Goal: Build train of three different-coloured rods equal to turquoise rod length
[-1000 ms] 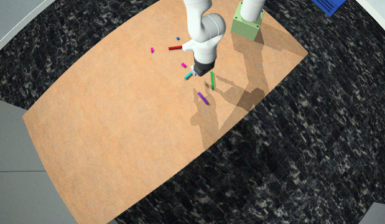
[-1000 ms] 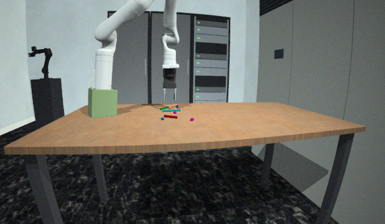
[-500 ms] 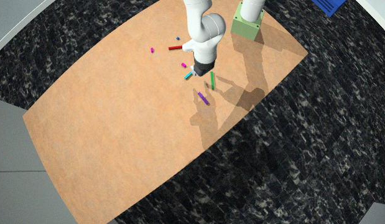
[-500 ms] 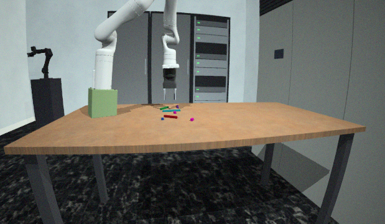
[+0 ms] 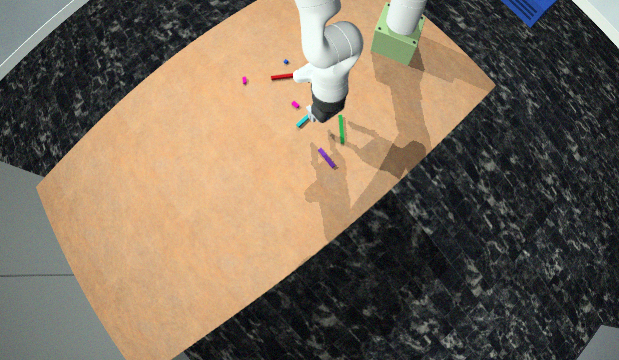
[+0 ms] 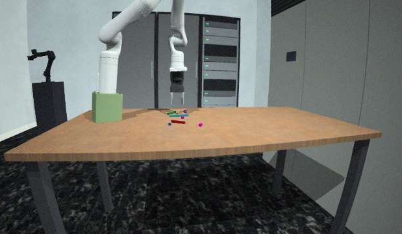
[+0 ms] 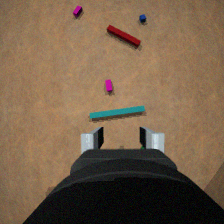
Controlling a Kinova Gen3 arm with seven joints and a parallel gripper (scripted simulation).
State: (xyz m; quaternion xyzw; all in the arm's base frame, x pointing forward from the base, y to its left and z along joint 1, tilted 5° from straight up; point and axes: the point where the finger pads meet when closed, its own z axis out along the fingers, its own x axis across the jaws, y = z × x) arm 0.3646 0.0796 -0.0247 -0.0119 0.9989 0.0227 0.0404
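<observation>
Now: hand 4 cm past the blue rod, 22 cm to the left of it and 7 cm above it. The rest, counted from my hand: purple rod: 5 cm ahead, 9 cm to the left, 7 cm below; turquoise rod: 1 cm ahead, 3 cm to the right, 7 cm below; green rod: 3 cm behind, 5 cm to the left, 7 cm below.
</observation>
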